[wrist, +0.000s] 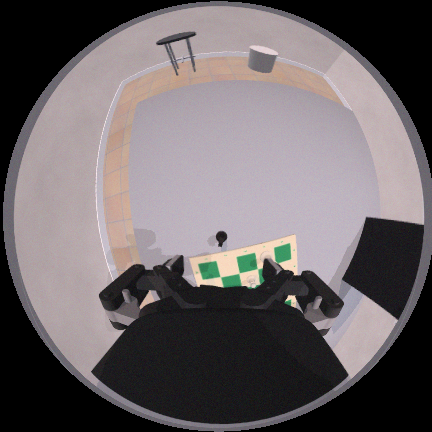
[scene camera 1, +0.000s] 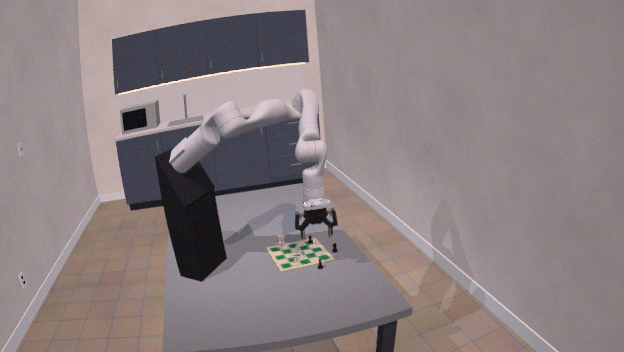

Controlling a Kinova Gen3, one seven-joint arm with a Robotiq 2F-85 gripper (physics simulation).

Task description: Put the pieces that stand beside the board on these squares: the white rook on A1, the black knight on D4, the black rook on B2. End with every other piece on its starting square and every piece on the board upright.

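Frame: origin at the arm's base, x down, y back, z left, level; centimetres.
Seen in the pictures: gripper, fingertip midpoint: (wrist: 223, 265) (scene camera 1: 317, 237); arm's base, origin of the base link: (scene camera 1: 179, 162).
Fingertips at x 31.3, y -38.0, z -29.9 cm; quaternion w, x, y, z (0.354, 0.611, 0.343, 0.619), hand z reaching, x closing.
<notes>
Offsets run from my fingertips to a thing's top centre. "*": to the spot under its first point.
My gripper (scene camera 1: 316, 234) (wrist: 223, 265) is open and empty, above the back right part of the board {* dx +12.2, dy +12.3, dz +7.1 cm} (scene camera 1: 281, 269) (wrist: 293, 245). A black piece {dx +8.8, dy -0.1, dz -0.7 cm} (scene camera 1: 320, 264) (wrist: 221, 237), apparently the knight, stands beside the board's front right corner. Another black piece {dx +9.5, dy -12.6, dz +6.1 cm} (scene camera 1: 334, 247), apparently the rook, stands beside the right edge; it does not show in the wrist view. At the back left, the white rook {dx +9.5, dy -0.6, dz +28.1 cm} (scene camera 1: 280, 238) appears at the board's back edge, overlapping a white piece on the board. The gripper hides much of the board in the wrist view.
A black piece {dx +9.0, dy -9.9, dz +18.8 cm} (scene camera 1: 310, 239) and a white piece {dx +9.0, dy -8.8, dz +14.8 cm} (scene camera 1: 314, 244) stand on the board's back right part. More white pieces (scene camera 1: 297, 259) (wrist: 251, 281) stand mid-board and toward the front. The black pedestal (scene camera 1: 197, 235) (wrist: 387, 265) is left of the board in the scene view.
</notes>
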